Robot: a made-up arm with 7 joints.
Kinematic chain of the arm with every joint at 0, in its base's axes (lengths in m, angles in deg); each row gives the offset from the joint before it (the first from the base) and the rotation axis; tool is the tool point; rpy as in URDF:
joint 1: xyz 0 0 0 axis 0.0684 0.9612 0.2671
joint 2: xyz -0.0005 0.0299 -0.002 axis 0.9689 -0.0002 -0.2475
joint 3: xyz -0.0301 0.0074 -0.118 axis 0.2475 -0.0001 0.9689
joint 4: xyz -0.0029 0 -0.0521 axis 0.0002 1 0
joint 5: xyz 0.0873 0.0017 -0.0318 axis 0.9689 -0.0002 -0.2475
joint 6: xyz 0.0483 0 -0.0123 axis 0.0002 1 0
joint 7: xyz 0.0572 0 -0.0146 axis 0.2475 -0.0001 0.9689
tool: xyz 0 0 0 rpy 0 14.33 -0.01
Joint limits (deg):
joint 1: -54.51..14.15
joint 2: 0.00..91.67
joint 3: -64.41..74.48
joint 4: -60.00..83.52
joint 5: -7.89..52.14
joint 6: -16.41..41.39
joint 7: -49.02..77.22
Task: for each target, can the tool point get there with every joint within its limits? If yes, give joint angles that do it. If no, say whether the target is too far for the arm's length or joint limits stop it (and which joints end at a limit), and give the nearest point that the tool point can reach.
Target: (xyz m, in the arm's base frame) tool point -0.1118 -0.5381 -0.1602
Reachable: no: too far | nearest point -0.0062 -0.1517 -0.2043 | short by 0.403 m
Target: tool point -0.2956 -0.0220 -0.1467
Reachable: no: joint limits stop it (at a limit: joint 1, joint 2, joint 3, joint 4, joint 5, joint 6) | nearest point -0.2013 0.0392 -0.3058 | short by 0.195 m
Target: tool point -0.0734 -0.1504 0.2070
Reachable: no: joint limits stop it (at a limit: joint 1, joint 2, joint 4, joint 5) | nearest point -0.0154 0.0277 0.1220 | short by 0.206 m
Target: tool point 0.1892 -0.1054 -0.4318
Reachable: no: too far | nearest point 0.1495 -0.0579 -0.3305 | short by 0.119 m
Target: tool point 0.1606 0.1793 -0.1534
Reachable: yes | joints -2.54 80.18 -31.89 -8.46 45.24 23.00 63.21
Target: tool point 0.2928 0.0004 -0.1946
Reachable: yes | joints -48.73 13.49 -27.51 35.23 24.20 33.33 36.24
